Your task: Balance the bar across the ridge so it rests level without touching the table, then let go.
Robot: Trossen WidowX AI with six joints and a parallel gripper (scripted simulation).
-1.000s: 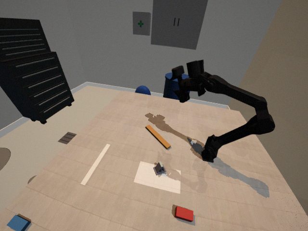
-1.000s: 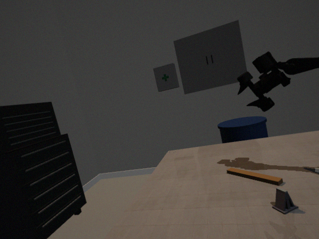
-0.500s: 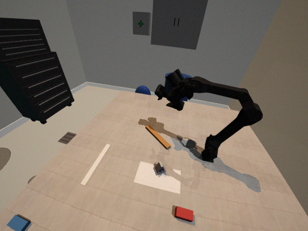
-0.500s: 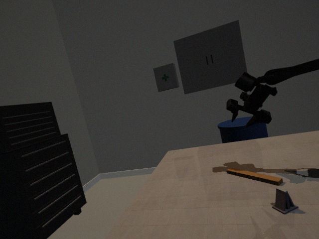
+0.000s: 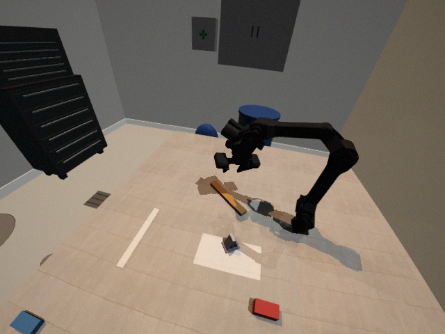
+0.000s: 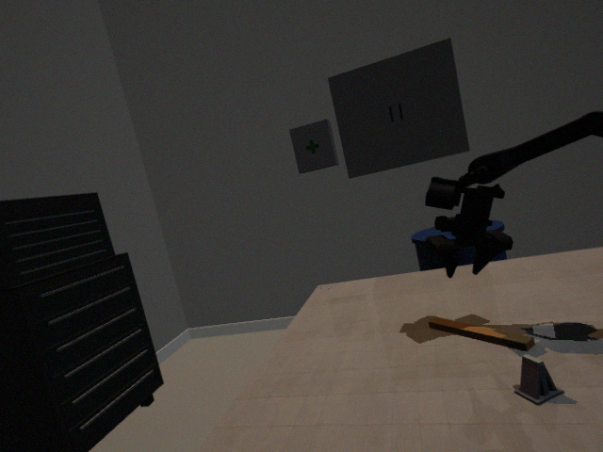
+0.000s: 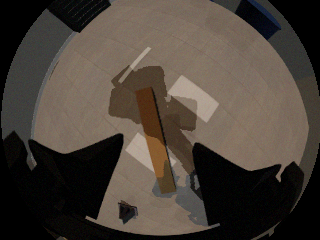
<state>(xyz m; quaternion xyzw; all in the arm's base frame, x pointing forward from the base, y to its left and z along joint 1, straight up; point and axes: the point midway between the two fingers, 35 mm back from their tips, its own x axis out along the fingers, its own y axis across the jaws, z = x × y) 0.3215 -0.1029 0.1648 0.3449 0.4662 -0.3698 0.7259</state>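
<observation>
Right now the orange bar is 3 cm to the left of my gripper tip and 12 cm below it. Round my gripper tip: red block (19 cm behind, 42 cm to the left, 12 cm below); then blue block (41 cm ahead, 61 cm to the left, 12 cm below).
</observation>
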